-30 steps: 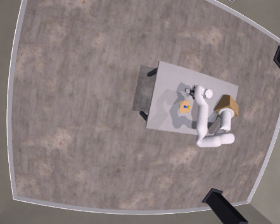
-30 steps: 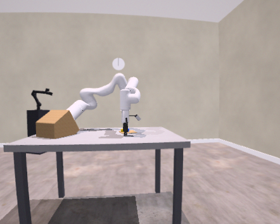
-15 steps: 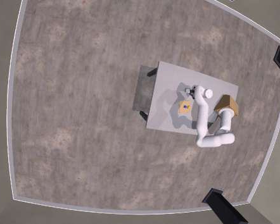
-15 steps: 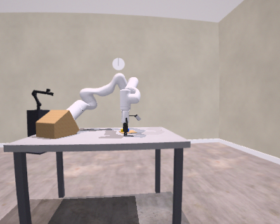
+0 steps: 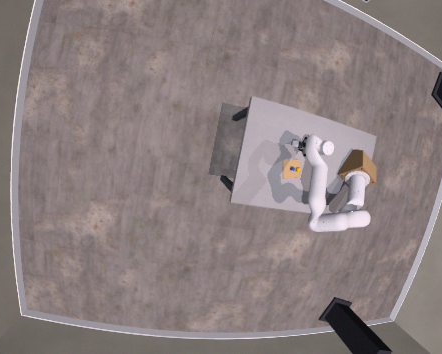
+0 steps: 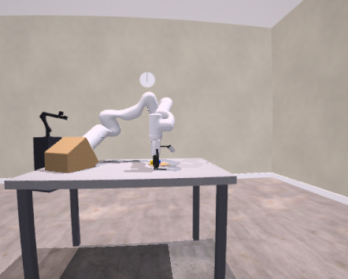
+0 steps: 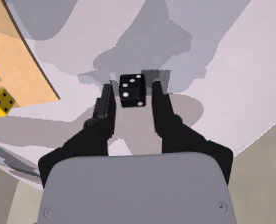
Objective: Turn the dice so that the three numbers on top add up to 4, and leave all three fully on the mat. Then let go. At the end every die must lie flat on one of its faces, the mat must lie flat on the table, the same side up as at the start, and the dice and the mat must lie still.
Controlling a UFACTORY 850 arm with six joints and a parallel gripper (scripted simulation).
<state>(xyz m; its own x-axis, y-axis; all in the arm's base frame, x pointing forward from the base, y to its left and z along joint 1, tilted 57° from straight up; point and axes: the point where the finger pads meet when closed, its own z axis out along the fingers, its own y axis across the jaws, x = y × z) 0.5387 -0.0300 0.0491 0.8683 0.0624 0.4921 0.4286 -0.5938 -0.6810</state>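
Now: the black die 2 cm below my hand. Also, from my hand: yellow die (15 cm to the left, 7 cm behind, 2 cm below); tan mat (17 cm to the left, 3 cm below, 3 cm behind); blue die (17 cm to the left, 3 cm behind, 2 cm below).
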